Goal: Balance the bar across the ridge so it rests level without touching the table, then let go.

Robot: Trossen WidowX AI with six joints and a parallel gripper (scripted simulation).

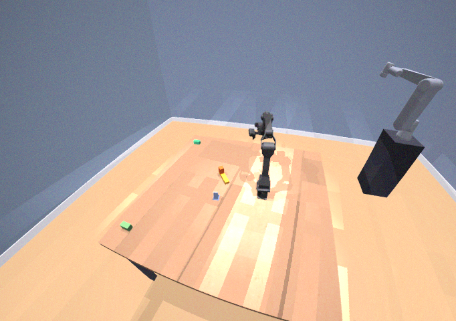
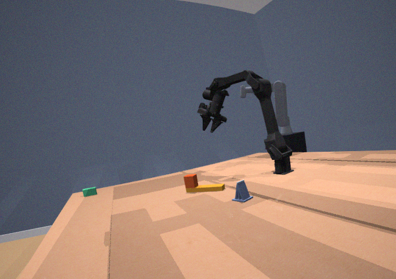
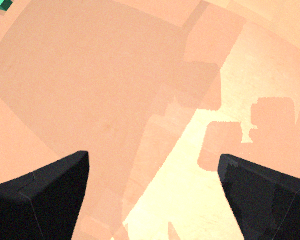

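Now: the bar 21 cm ahead of my gripper tip, 24 cm to the left of it and 19 cm below it.
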